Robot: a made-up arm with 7 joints. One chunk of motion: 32 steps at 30 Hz.
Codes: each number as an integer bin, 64 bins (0 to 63) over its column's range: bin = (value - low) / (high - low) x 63, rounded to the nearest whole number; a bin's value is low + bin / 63 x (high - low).
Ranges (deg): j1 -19..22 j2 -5..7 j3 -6..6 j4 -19..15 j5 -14..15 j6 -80..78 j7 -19..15
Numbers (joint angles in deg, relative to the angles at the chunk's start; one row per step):
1: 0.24 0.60 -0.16 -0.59 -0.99 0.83 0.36
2: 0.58 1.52 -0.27 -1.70 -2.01 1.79 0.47
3: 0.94 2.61 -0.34 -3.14 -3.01 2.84 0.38
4: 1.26 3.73 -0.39 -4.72 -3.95 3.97 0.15
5: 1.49 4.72 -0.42 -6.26 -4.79 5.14 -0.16
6: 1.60 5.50 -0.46 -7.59 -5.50 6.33 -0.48
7: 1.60 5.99 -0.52 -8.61 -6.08 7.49 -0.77
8: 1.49 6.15 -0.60 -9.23 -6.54 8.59 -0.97
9: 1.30 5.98 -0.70 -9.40 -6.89 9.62 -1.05
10: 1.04 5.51 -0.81 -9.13 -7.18 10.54 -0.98
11: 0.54 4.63 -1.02 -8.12 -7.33 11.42 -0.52
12: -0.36 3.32 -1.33 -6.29 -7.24 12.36 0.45
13: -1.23 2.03 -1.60 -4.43 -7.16 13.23 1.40
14: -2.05 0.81 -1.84 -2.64 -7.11 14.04 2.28
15: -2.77 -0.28 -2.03 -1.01 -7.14 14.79 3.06
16: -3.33 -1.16 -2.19 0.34 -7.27 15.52 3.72
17: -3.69 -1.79 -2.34 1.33 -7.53 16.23 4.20
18: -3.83 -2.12 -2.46 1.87 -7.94 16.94 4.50
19: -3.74 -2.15 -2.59 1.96 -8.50 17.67 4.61
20: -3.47 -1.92 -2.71 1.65 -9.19 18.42 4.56
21: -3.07 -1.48 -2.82 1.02 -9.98 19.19 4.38
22: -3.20 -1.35 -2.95 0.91 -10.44 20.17 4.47
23: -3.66 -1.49 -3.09 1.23 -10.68 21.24 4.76
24: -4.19 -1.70 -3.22 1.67 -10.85 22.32 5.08
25: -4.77 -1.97 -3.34 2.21 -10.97 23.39 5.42
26: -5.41 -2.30 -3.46 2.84 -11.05 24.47 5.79
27: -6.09 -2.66 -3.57 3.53 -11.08 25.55 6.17
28: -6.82 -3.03 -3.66 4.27 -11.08 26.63 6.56
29: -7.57 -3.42 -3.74 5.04 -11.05 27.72 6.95
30: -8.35 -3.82 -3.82 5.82 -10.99 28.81 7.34
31: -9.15 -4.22 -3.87 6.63 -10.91 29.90 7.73
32: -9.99 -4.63 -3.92 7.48 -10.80 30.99 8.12
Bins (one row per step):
1: 30 29 31 34 28 32 36
2: 30 34 30 32 26 33 36
3: 31 40 30 29 24 33 36
4: 31 46 29 26 22 33 35
5: 31 51 29 24 20 34 35
6: 32 55 29 21 18 34 34
7: 32 58 29 19 17 35 34
8: 31 59 28 18 16 35 33
9: 31 58 28 18 15 36 33
10: 31 55 27 18 15 36 33
11: 30 51 26 20 14 36 34
12: 29 44 25 24 15 37 36
13: 27 37 23 27 15 37 38
14: 26 31 22 30 15 37 39
15: 25 25 21 33 15 38 41
16: 24 20 20 36 15 38 42
17: 24 17 19 38 14 38 43
18: 23 15 19 39 13 39 44
19: 23 15 18 39 12 39 44
20: 24 16 17 38 10 39 44
21: 24 18 17 37 9 40 43
22: 24 19 16 37 8 40 43
23: 24 18 15 37 7 40 44
24: 23 17 15 38 7 41 45
25: 22 16 14 39 7 41 45
26: 21 14 13 40 6 42 46
27: 20 12 13 42 6 42 47
28: 19 10 12 43 6 43 47
29: 18 8 12 45 6 43 48
30: 16 6 11 46 7 43 49
31: 15 4 11 47 7 44 50
32: 14 2 11 49 7 44 50

